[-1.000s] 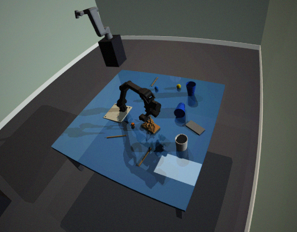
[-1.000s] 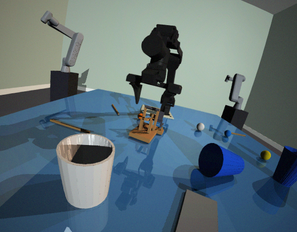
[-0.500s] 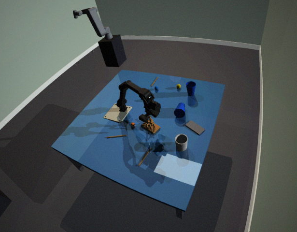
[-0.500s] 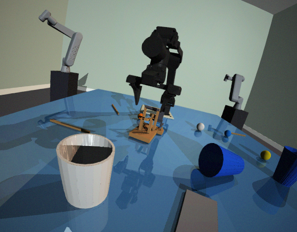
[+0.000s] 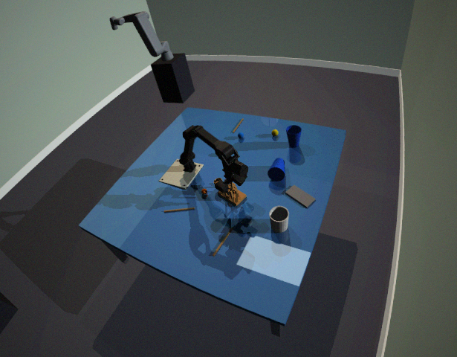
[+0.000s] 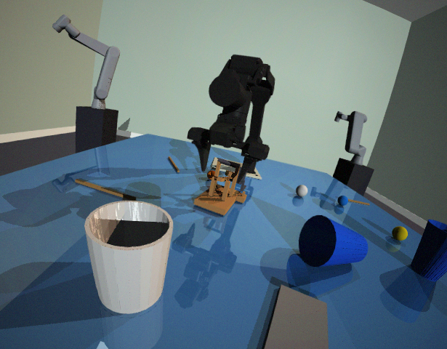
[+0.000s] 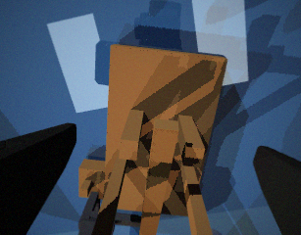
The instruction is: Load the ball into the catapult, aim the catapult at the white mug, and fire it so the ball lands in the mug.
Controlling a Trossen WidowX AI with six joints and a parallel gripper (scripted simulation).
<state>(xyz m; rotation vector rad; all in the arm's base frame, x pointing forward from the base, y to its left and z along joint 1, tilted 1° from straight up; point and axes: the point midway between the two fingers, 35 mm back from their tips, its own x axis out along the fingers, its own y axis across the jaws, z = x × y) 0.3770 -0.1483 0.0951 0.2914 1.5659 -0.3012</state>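
The orange ball lies 19 cm behind my gripper tip, 1 cm to the right of it and 6 cm below it. From my gripper tip the other things lie so: grey slab: 33 cm ahead, 10 cm to the left, 7 cm below; then white mug: 27 cm ahead, 11 cm to the right, 5 cm below; then catapult: 6 cm behind, 4 cm to the left, 3 cm below.
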